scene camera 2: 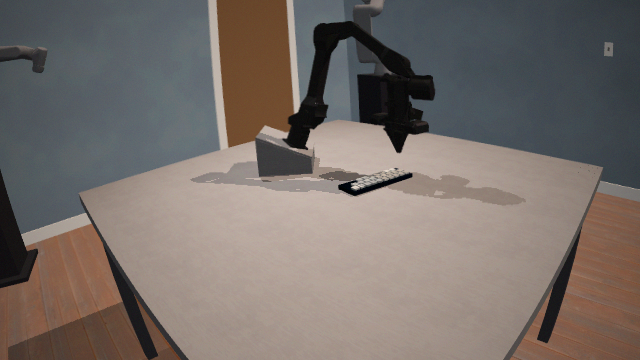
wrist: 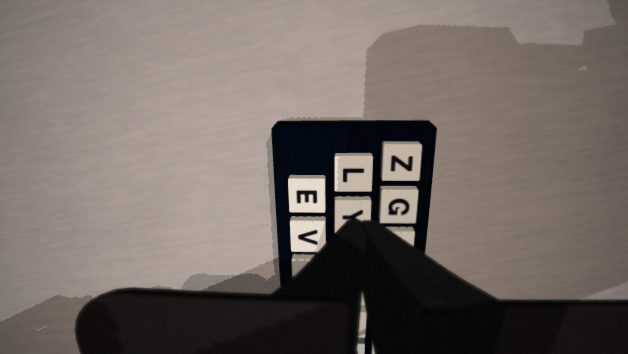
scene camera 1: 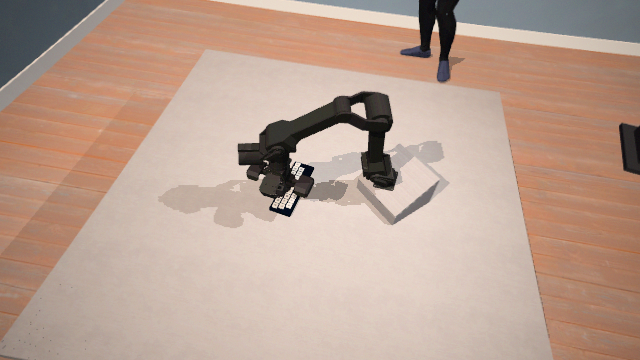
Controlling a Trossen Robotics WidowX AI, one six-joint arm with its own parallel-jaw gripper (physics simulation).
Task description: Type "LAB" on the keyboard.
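Seen in the pictures: gripper, between the fingertips: [scene camera 2: 398, 152] [wrist: 360, 234]; arm's base, origin of its link: [scene camera 2: 294, 144] [scene camera 1: 385, 179].
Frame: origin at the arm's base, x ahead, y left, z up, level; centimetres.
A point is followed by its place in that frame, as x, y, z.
Observation:
The dark blue keyboard [scene camera 1: 284, 205] {26.1, 18.6, -5.9} [scene camera 2: 382, 181] {30.2, 10.1, -6.2} [wrist: 302, 145] {24.5, 20.1, -6.4} lies flat on the table, with white letter keys. In the wrist view the L key [wrist: 353, 172] {26.7, 19.2, -5.8} shows near its far end, with the Y key [wrist: 350, 206] {26.7, 17.6, -5.9} below it in the picture, partly hidden by the fingertips. The Z key [wrist: 401, 161] {28.7, 19.8, -5.8}, G key [wrist: 398, 205] {28.8, 17.8, -5.9}, E key [wrist: 306, 194] {24.8, 18.0, -5.9} and V key [wrist: 307, 234] {24.9, 16.1, -5.8} also show. The A and B keys do not show there. My gripper [scene camera 2: 398, 151] {26.7, 19.0, -0.7} [wrist: 360, 234] {26.7, 19.0, -0.7} is shut and empty, pointing down above the keyboard, with its tips clear of the keys in scene camera 2.
The arm stands on a grey wedge-shaped base block [scene camera 1: 415, 182] {-8.7, -0.9, 2.3} [scene camera 2: 284, 161] {4.3, -5.9, -3.3} on the pale table [scene camera 1: 300, 300] {9.0, 43.1, -7.5} [scene camera 2: 325, 270] {56.7, -23.4, -7.4}. A figure's dark legs [scene camera 1: 446, 30] stand on the floor behind the table. A light grey arm [scene camera 2: 364, 37] shows in the background. Arm shadows fall around the keyboard.

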